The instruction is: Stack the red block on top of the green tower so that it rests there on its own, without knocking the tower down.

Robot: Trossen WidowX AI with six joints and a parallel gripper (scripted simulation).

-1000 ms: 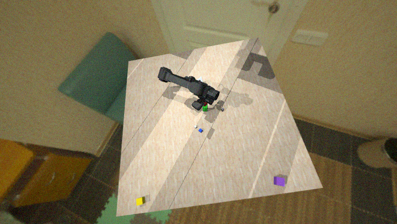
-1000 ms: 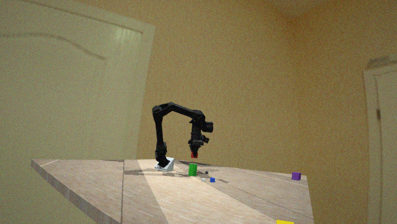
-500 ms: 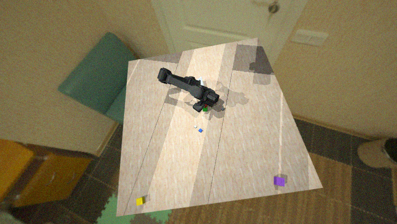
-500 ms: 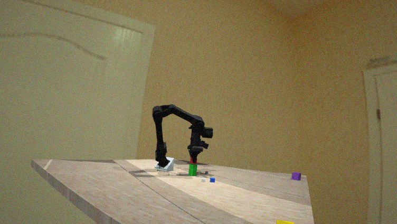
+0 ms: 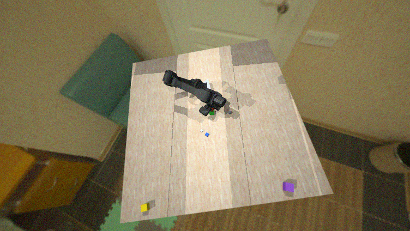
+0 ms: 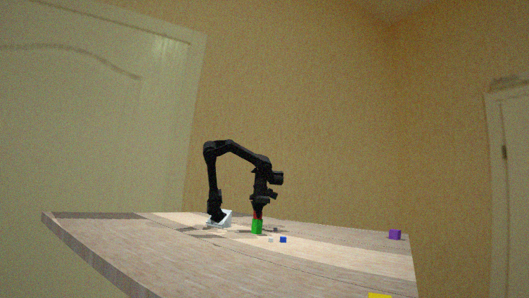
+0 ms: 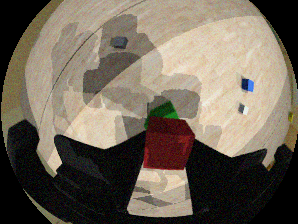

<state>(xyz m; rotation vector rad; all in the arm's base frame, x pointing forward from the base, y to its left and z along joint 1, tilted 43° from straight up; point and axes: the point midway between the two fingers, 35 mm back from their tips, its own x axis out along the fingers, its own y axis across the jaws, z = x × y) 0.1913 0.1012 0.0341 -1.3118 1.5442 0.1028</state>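
Now: gripper tip 1 cm below the red block. The rest, counted from my gripper tip: tiny dark cube 1 cm ahead, 13 cm to the left, 6 cm below; small white cube 14 cm ahead, 8 cm to the right, 7 cm below; blue cube 18 cm ahead, 4 cm to the right, 6 cm below.
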